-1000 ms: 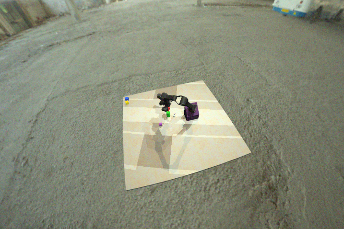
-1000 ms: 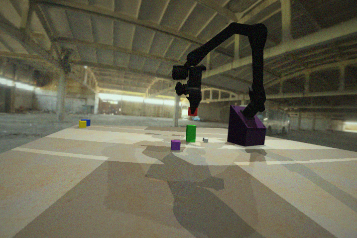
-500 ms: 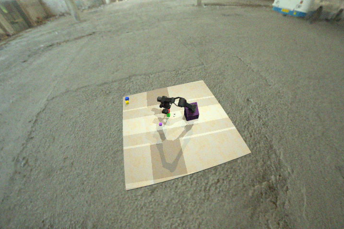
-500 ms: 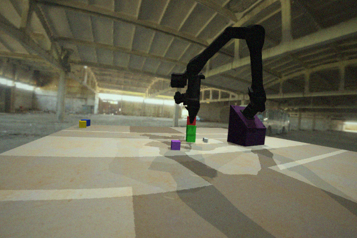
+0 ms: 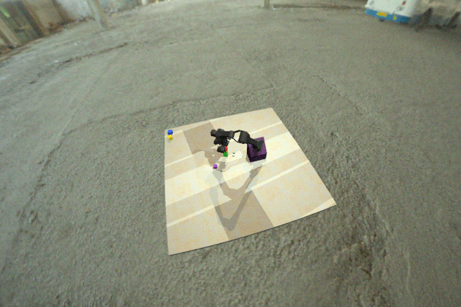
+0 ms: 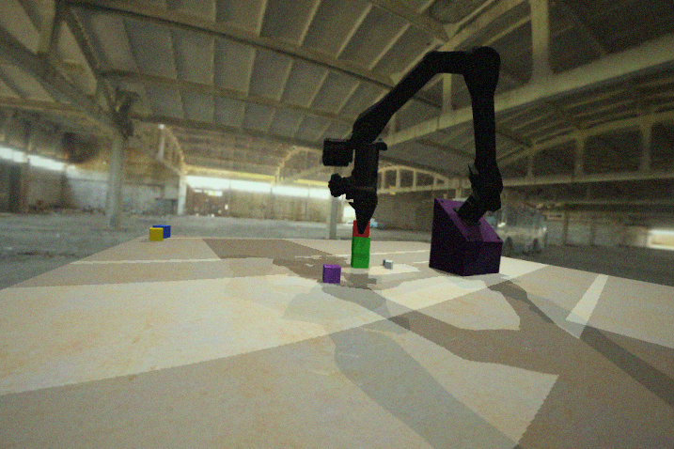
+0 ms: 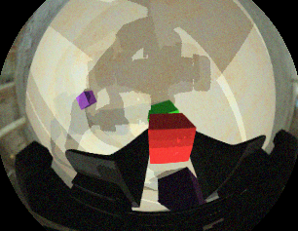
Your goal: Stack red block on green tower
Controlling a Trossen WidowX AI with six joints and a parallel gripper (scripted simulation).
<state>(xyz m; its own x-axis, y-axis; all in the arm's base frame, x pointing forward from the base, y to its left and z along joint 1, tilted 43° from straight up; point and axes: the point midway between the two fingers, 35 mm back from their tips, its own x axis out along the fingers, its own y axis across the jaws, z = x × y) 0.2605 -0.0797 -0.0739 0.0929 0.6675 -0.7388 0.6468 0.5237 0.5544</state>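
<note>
Now: the red block 10 mm above my gripper tip. The rest, counted from my gripper tip: yellow cube 470 mm ahead, 440 mm to the right, 60 mm below; then small purple cube 130 mm ahead, 90 mm to the left, 70 mm below; then green block 60 mm below.
</note>
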